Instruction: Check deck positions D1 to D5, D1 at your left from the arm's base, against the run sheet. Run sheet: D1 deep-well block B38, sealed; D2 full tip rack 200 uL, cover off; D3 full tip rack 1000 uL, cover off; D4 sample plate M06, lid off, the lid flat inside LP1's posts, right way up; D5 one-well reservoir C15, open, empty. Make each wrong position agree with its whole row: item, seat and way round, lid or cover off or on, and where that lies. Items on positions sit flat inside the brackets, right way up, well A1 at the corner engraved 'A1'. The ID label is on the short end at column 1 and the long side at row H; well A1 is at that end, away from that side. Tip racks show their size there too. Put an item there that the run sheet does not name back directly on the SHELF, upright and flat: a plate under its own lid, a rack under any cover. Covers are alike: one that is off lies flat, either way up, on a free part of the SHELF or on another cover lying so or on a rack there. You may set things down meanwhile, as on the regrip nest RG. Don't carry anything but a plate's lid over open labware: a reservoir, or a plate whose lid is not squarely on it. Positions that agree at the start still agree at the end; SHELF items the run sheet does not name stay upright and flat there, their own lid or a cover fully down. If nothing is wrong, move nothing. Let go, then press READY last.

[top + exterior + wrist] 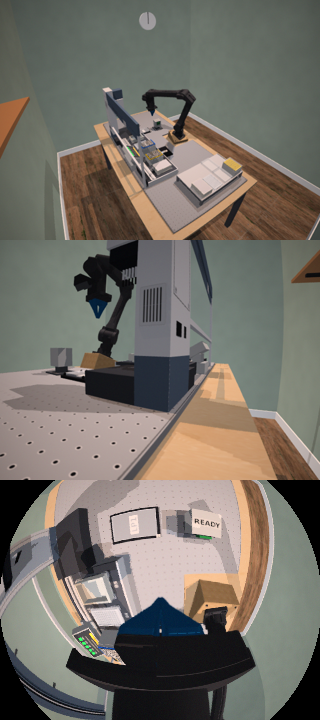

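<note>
The green screen lies 120 mm behind my hand, 50 mm to the right of it and 160 mm below it. Round my hand: yellow-framed tip rack 290 mm ahead, 390 mm to the left, 140 mm below; then ready box 120 mm behind, 60 mm to the right, 170 mm below; then blue-framed tip rack 270 mm ahead, 270 mm to the left, 120 mm below.
</note>
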